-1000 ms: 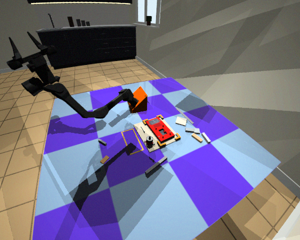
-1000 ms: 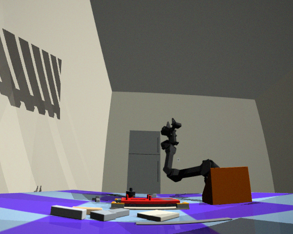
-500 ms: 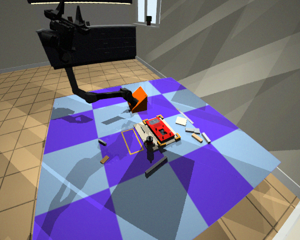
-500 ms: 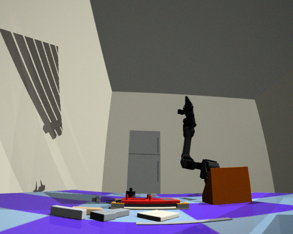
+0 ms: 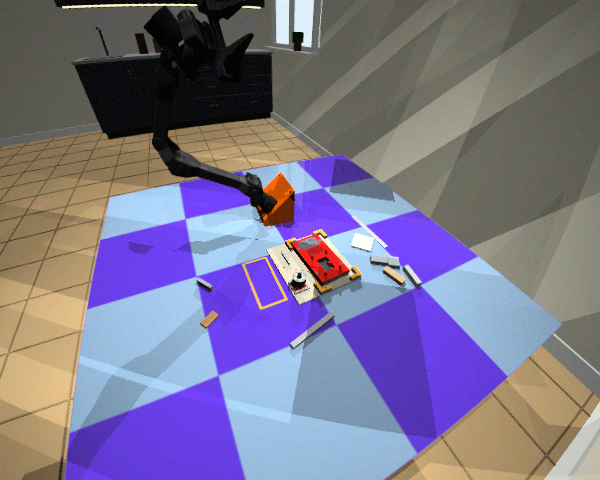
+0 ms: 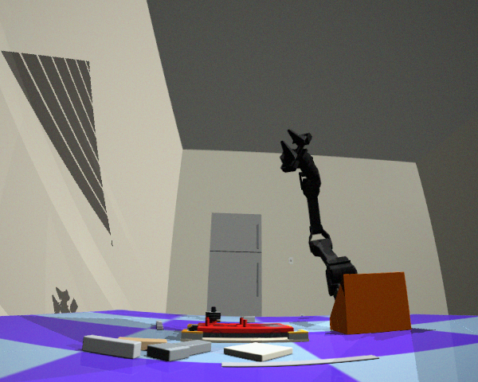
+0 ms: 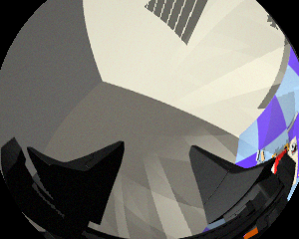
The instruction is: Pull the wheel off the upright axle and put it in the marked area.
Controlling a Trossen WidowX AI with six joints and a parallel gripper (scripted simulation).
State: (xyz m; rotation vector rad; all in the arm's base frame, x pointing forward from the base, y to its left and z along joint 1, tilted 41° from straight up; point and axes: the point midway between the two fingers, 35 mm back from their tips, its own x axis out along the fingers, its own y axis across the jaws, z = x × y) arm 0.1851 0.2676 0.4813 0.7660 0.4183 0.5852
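Now: gripper tip 230 mm short of the black wheel, 10 mm to the right of it and 600 mm above it. From my gripper tip the other things lie so: long grey bar (370 mm ahead, 30 mm to the right, 630 mm below).
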